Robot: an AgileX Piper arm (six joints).
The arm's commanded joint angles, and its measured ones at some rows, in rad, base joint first. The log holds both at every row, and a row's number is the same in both.
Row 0, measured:
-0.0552, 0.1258, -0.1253, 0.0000, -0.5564, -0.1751
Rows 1 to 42, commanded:
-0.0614, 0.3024, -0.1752, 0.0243, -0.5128, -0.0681
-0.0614, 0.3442, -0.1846, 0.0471, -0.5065, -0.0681
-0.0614, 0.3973, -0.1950, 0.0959, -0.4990, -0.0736
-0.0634, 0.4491, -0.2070, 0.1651, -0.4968, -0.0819
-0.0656, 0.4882, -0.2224, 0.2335, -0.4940, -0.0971
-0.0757, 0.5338, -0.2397, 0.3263, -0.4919, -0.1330
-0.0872, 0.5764, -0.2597, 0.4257, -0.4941, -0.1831
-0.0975, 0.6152, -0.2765, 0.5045, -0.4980, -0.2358
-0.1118, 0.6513, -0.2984, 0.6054, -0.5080, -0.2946
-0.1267, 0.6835, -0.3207, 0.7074, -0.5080, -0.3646
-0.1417, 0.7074, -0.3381, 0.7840, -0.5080, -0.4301
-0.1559, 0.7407, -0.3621, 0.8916, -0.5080, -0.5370
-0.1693, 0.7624, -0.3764, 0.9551, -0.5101, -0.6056
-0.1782, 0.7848, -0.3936, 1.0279, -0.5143, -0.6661
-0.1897, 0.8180, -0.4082, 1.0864, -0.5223, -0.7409
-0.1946, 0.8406, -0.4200, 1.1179, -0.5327, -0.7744
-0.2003, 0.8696, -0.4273, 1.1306, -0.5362, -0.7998
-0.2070, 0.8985, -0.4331, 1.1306, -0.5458, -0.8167
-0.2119, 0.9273, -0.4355, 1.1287, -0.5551, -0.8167
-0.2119, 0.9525, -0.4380, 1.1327, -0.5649, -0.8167
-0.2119, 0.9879, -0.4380, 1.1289, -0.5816, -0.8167
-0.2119, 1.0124, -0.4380, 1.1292, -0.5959, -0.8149
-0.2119, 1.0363, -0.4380, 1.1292, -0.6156, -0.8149
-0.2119, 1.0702, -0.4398, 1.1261, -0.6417, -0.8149
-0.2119, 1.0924, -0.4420, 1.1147, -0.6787, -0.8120
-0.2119, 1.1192, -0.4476, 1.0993, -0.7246, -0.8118
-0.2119, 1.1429, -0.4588, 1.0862, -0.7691, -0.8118
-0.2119, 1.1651, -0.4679, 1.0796, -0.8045, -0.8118
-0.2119, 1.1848, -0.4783, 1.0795, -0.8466, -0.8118
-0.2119, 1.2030, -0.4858, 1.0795, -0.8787, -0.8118
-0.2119, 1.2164, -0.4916, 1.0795, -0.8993, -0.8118
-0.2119, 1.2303, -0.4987, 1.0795, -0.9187, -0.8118
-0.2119, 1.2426, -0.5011, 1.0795, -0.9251, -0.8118
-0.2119, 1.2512, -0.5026, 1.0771, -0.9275, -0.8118
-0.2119, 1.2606, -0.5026, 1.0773, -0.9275, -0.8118
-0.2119, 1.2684, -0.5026, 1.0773, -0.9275, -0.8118
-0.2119, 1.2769, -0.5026, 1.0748, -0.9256, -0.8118
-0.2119, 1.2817, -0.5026, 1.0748, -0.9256, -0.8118
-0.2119, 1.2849, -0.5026, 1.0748, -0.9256, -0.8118
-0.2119, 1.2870, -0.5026, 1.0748, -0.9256, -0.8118
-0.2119, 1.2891, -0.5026, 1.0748, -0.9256, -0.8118
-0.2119, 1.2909, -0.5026, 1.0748, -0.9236, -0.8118
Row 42, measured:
-0.2077, 1.2869, -0.4972, 1.0774, -0.9142, -0.8024
